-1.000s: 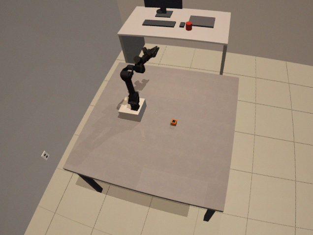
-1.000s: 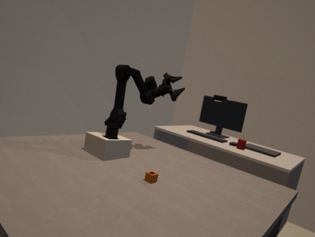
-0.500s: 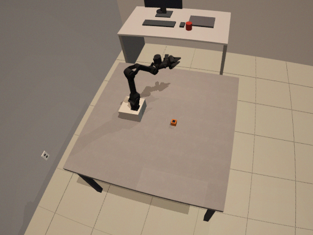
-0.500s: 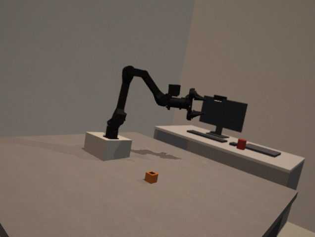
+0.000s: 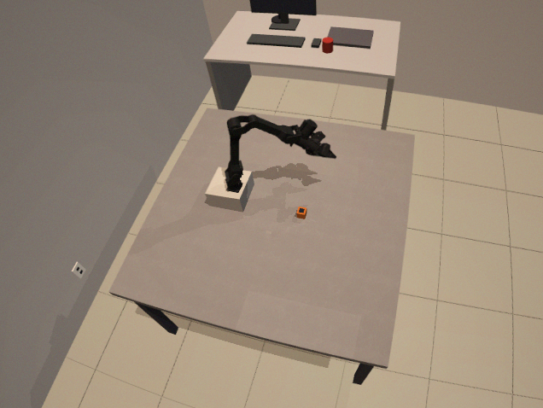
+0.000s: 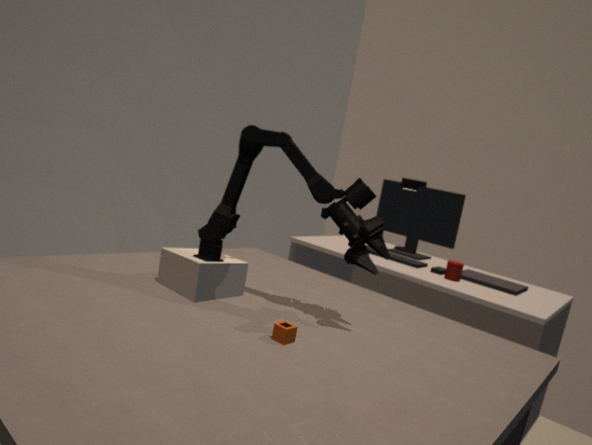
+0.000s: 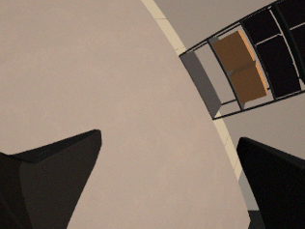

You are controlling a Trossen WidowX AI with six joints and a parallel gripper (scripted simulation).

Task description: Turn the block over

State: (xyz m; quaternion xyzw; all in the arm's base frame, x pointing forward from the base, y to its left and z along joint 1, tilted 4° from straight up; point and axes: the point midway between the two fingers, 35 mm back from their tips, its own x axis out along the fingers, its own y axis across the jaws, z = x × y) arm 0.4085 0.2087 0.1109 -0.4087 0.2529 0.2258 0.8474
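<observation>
The block is 230 mm to the right of my gripper tip, 170 mm below it and 90 mm behind it.
</observation>
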